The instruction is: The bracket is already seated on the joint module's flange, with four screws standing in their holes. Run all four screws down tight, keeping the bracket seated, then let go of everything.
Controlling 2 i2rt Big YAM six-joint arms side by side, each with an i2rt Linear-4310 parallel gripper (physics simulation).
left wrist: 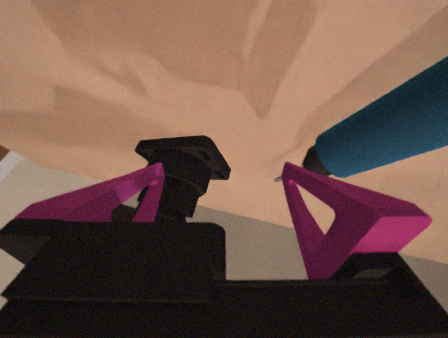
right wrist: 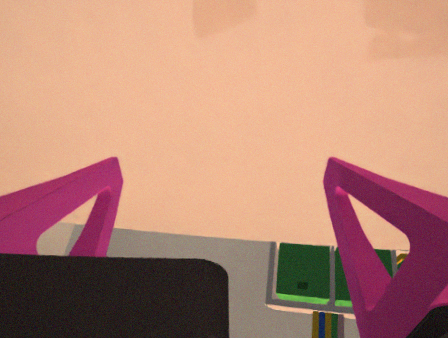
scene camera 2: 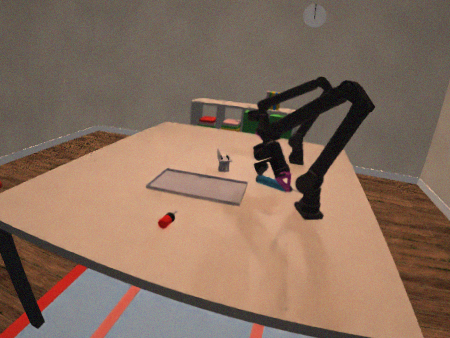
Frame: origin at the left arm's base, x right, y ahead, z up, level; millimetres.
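Seen in the pictures: left gripper, fingertip midpoint: [left wrist: 223, 169] [scene camera 2: 287, 189]; right gripper, fingertip midpoint: [right wrist: 223, 168]; left arm's base at its link origin: [left wrist: 186, 156] [scene camera 2: 307, 211]; right arm's base at its link origin: [scene camera 2: 295, 161].
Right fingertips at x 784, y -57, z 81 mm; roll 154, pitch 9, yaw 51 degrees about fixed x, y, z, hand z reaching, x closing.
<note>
Offsets run from my right fingertips to a thing's top centre.
The grey joint module with its bracket @[dx -351, dy +349, dz -17 mm] [scene camera 2: 224, 164] stands upright on the table behind the tray; the screws are too small to make out. A blue power screwdriver @[dx -574, dy +118, dz -40 mm] [scene camera 2: 269, 182] [left wrist: 385, 120] lies on the table between the module and the near arm's base. My left gripper [scene camera 2: 284, 181] [left wrist: 223, 169] is open and low by the screwdriver's bit end, tilted toward the arm's base; the screwdriver is outside the fingers, beyond the right-hand finger in the left wrist view. My right gripper [right wrist: 223, 168] is open and empty above the table, largely hidden behind the near arm in the scene view.
A shallow grey tray @[dx -551, dy +492, dz -65 mm] [scene camera 2: 197, 186] lies in front of the module. A red-handled screwdriver @[dx -838, dy +612, dz -46 mm] [scene camera 2: 166, 220] lies nearer the table's front edge. The left arm's black base [scene camera 2: 309, 210] [left wrist: 182, 170] stands close to the left gripper. A shelf unit [scene camera 2: 198, 113] stands behind the table.
</note>
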